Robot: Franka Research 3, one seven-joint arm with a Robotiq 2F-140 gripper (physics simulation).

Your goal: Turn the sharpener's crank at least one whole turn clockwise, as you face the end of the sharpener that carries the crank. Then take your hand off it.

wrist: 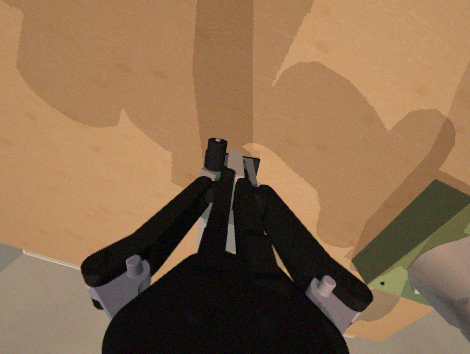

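The sharpener [235,162] is a small grey and black body near the middle of the wrist view, largely hidden behind my fingers. Its crank shows a black cylindrical knob [216,155] at the upper left of the fingertips, with a bit of light grey metal at its lower end. My gripper [233,161] is shut with nothing between its fingers. In the view, its fingertips overlap the sharpener and lie just right of the knob's lower end. Whether they touch the knob or the crank arm cannot be told.
A green block-like object [407,230] is at the right, partly covered by a grey rounded thing [447,280] at the right edge. The wooden table [60,180] carries broad shadows. Its near edge runs across the lower part, with grey floor [40,310] beyond.
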